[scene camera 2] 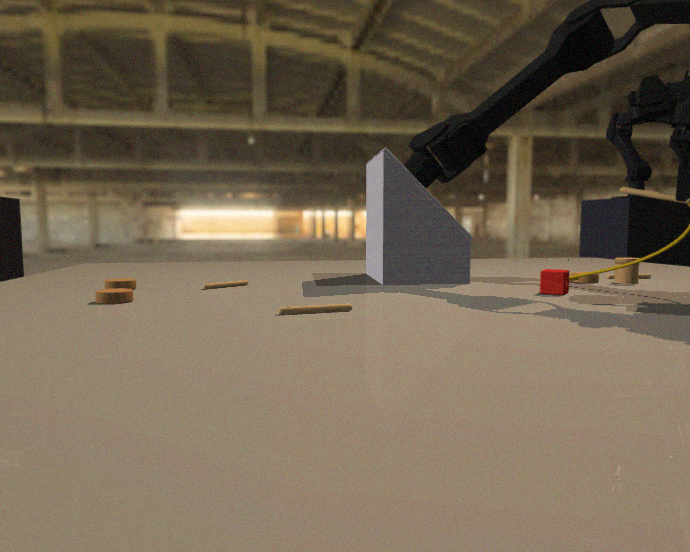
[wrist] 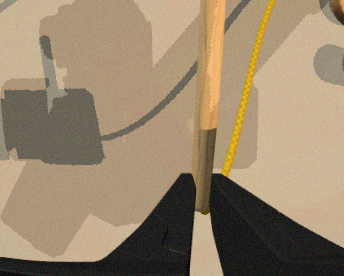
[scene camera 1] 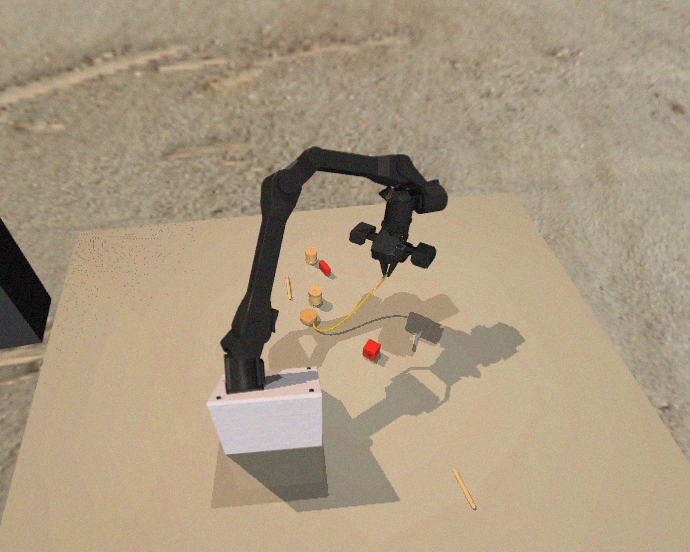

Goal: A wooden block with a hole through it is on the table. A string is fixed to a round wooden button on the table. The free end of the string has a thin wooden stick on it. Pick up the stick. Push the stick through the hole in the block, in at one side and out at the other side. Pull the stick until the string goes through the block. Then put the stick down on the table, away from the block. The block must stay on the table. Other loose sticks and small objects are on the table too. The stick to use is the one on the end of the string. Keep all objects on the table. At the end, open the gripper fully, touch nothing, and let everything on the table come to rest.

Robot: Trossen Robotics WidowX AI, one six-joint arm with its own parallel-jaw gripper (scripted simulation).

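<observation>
You'd see my gripper (scene camera 1: 386,275) in scene camera 1, and the wrist view has got the gripper (wrist: 199,184) in it too.
</observation>
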